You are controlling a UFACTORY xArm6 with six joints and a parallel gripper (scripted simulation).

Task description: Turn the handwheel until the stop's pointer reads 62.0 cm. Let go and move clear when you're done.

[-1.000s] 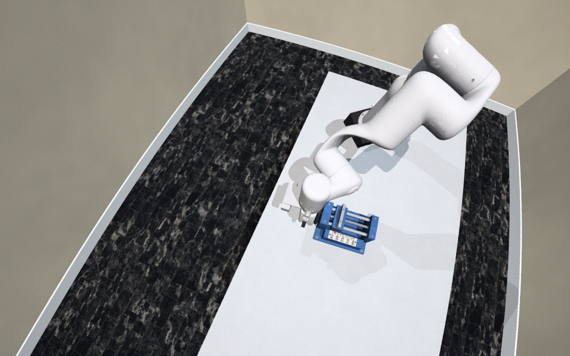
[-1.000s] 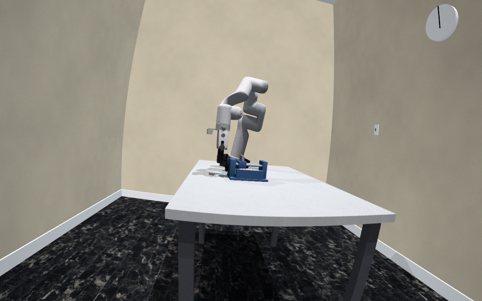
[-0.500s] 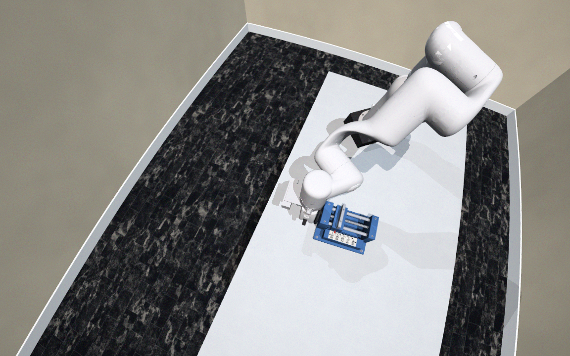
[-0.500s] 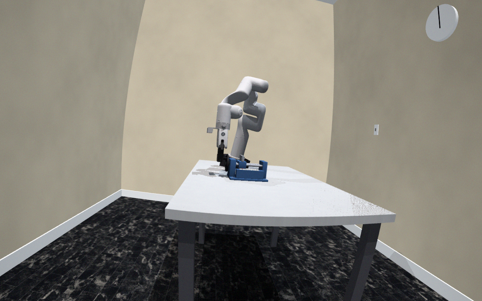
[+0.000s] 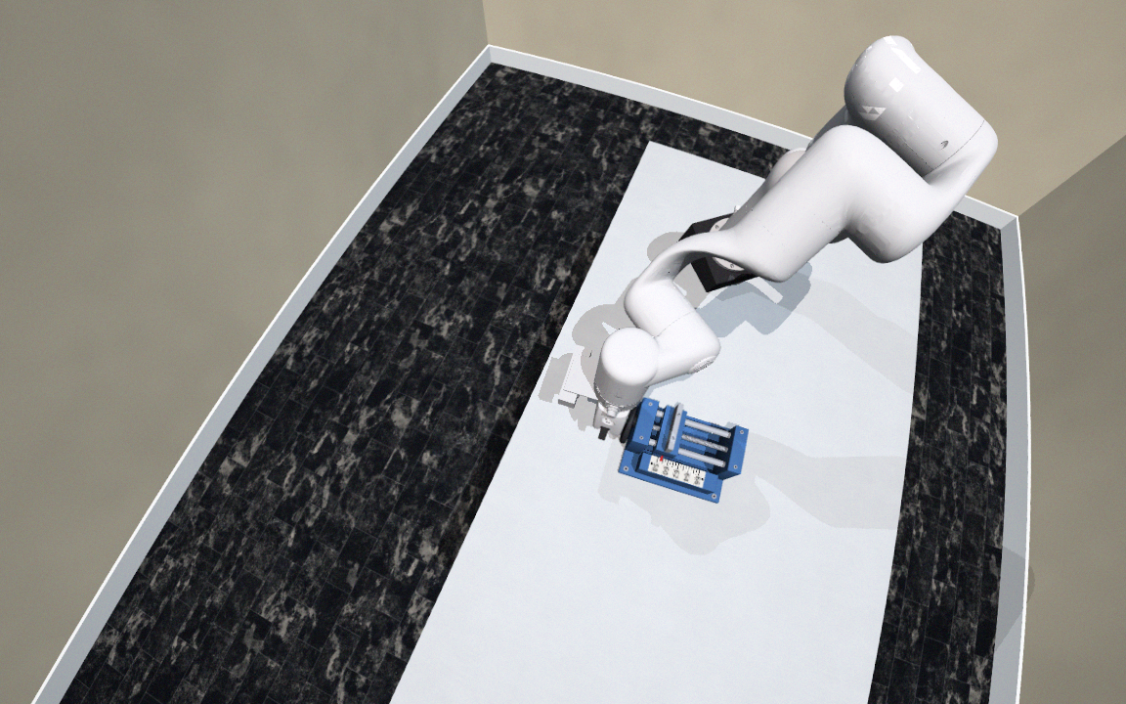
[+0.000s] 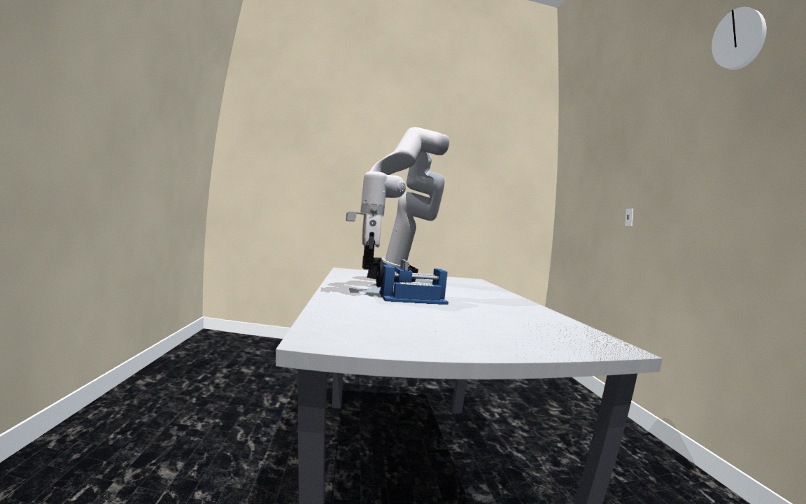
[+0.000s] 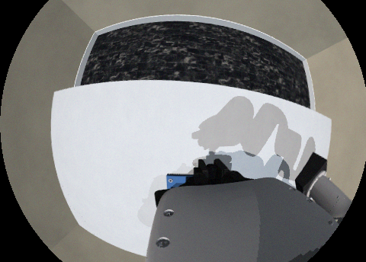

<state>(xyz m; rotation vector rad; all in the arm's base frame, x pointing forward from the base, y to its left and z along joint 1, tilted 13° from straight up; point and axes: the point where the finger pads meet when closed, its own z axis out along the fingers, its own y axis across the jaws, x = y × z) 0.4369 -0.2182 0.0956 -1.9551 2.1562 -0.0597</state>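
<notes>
The stop is 1 cm ahead of my hand, 12 cm to the left of it and 2 cm below it. Also, from my hand: handwheel: 2 cm to the left, 1 cm below.
</notes>
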